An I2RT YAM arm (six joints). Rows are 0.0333 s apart.
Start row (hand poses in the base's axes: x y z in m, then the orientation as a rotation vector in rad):
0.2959 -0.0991 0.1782 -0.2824 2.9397 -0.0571
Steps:
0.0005 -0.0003 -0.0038 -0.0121 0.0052 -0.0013
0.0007 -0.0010 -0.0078 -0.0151 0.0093 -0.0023
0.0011 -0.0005 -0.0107 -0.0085 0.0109 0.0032
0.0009 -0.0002 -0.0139 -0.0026 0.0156 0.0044
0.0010 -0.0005 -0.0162 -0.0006 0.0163 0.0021
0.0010 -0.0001 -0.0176 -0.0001 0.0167 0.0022
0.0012 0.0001 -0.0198 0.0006 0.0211 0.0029
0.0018 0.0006 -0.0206 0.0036 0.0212 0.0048
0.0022 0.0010 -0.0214 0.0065 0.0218 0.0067
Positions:
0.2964 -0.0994 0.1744 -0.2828 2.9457 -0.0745
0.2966 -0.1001 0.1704 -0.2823 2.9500 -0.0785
0.2970 -0.0996 0.1675 -0.2896 2.9504 -0.0678
0.2968 -0.0993 0.1643 -0.2910 2.9546 -0.0584
0.2969 -0.0996 0.1620 -0.2874 2.9556 -0.0557
0.2969 -0.0992 0.1606 -0.2875 2.9559 -0.0548
0.2971 -0.0990 0.1584 -0.2889 2.9601 -0.0532
0.2977 -0.0985 0.1576 -0.2913 2.9598 -0.0484
0.2981 -0.0981 0.1568 -0.2937 2.9599 -0.0438

